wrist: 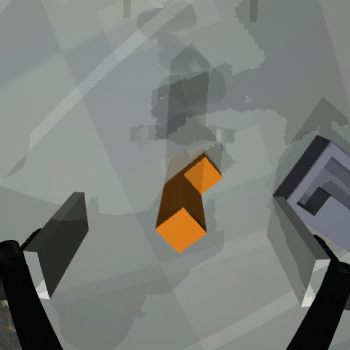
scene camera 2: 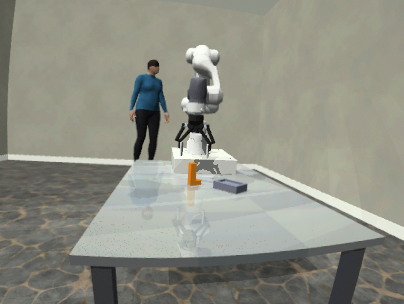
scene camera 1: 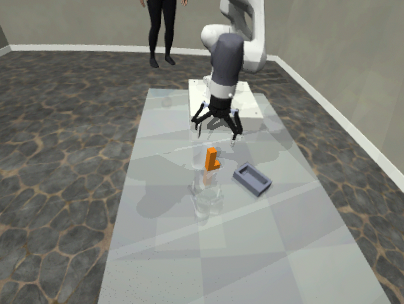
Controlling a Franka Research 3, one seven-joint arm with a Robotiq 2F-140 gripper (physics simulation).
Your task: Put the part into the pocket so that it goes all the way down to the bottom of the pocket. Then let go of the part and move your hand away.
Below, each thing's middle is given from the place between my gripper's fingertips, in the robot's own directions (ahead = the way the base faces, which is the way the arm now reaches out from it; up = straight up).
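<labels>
Grey pocket block [scene camera 1: 247, 175]: from my hand, 180 mm to the left, 120 mm below, 90 mm ahead. Orange L-shaped block [wrist: 180, 221]: from my hand, 10 mm to the left, 20 mm ahead, 80 mm below.
</labels>
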